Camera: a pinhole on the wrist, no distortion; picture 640 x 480 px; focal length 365.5 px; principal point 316.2 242.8 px. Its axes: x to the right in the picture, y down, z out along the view. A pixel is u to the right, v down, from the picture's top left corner.
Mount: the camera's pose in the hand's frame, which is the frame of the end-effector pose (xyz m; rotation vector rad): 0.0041 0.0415 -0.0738 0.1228 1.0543 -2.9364
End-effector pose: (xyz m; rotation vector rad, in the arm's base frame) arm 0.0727 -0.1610 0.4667 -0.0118 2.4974 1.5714
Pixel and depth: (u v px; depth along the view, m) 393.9 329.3 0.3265
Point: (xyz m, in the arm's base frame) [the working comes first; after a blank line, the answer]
In the camera's frame: 0.0694 0.0773 0.3265

0.1983 -0.1578 0.2281
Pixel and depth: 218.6 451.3 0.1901
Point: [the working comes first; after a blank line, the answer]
In the camera's frame: -0.0508 0.1084 0.1901

0.0457 -0.2213 0.3099
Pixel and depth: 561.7 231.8 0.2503
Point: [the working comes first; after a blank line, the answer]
In the camera's frame: 0.1681 -0.0075 0.2503

0.2792 -0.1281 0.3518
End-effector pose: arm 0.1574 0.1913 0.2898 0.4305 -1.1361 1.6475
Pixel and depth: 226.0 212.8 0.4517
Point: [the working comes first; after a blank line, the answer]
In the camera's frame: -0.1115 -0.0371 0.4517

0.2423 -0.0179 0.6014
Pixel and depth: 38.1 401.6 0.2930
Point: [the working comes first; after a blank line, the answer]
In the camera's frame: -0.2229 0.1273 0.2930

0.2688 0.2349 0.6038
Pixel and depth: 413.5 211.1 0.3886
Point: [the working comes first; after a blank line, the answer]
In the camera's frame: 0.1034 -0.0337 0.3886

0.3069 -0.0757 0.3948
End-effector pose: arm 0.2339 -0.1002 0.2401 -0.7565 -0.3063 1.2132
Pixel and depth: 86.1 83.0 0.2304
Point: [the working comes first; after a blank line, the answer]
In the camera's frame: -0.1450 -0.1007 0.2304

0.1935 0.0784 0.3659
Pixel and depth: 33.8 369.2 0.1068
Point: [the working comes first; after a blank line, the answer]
In the camera's frame: -0.0825 0.0369 0.1068

0.3074 -0.0370 0.2571
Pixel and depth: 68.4 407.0 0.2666
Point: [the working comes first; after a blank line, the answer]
In the camera's frame: -0.1807 0.1198 0.2666

0.4139 0.0503 0.4091
